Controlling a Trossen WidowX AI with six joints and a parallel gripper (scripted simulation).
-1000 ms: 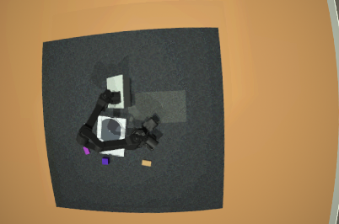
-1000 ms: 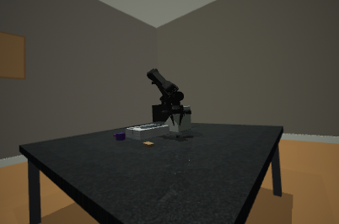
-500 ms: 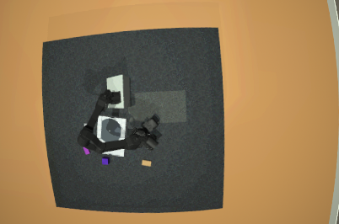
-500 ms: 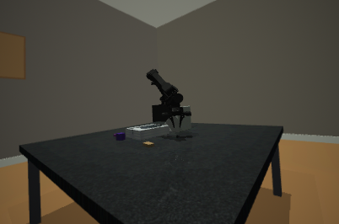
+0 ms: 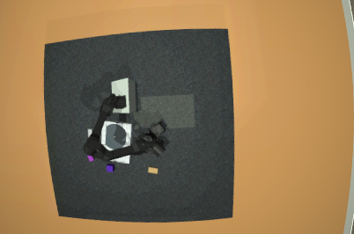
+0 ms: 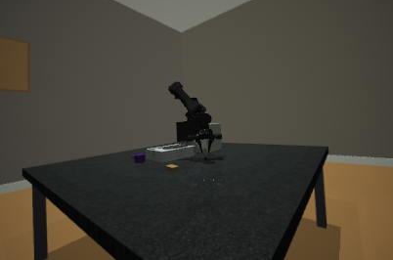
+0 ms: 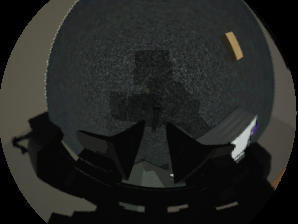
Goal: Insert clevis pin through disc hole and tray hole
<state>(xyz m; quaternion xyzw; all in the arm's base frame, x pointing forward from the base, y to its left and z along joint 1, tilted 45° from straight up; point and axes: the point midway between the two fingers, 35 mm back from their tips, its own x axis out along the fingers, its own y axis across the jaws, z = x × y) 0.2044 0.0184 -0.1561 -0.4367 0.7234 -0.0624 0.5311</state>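
The steel clevis pin lies 3 cm below my gripper tip, 1 cm to the right of it and 1 cm behind it. The rest, counted from my gripper tip: rimmed steel tray 23 cm to the right, 3 cm ahead, 1 cm above; purple cube 30 cm to the right, 20 cm ahead, 1 cm below; grey aluminium disc 23 cm to the right, 2 cm above, 1 cm behind.
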